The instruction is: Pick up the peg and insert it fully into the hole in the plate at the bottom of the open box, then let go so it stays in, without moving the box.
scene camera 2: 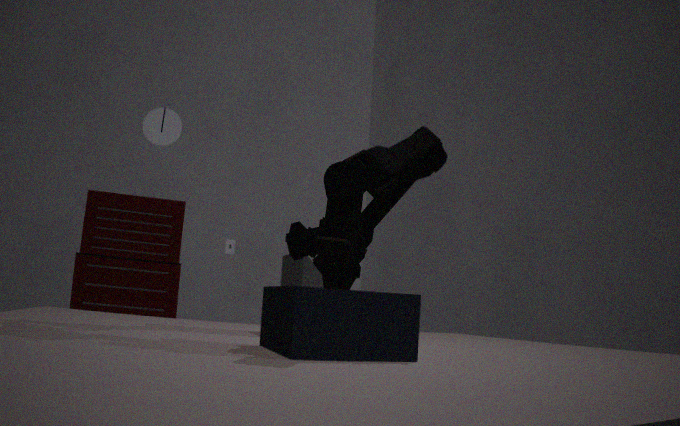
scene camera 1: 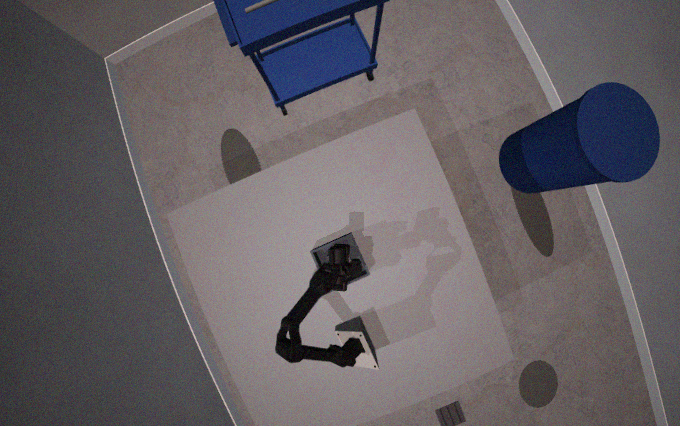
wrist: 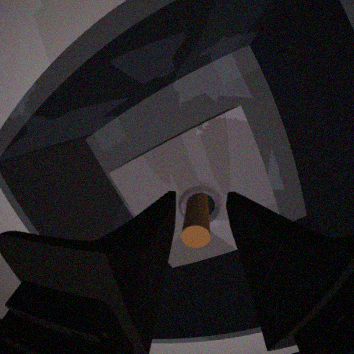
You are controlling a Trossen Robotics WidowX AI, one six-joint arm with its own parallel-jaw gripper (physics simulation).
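The orange-brown peg stands in the wrist view between the fingers, its top end toward the camera. Its lower part overlaps the left side of the ringed hole; a dark strip of the hole shows to its right. How deep the peg sits cannot be told. The hole is in the pale plate at the bottom of the dark open box. My gripper is partly open around the peg, with a gap on each side. It reaches down into the box; the box wall hides the fingertips in scene camera 2.
The arm's base stands on a pale mounting plate near the box, on the light table top. A blue cart, a blue barrel and a red drawer cabinet stand beyond the table.
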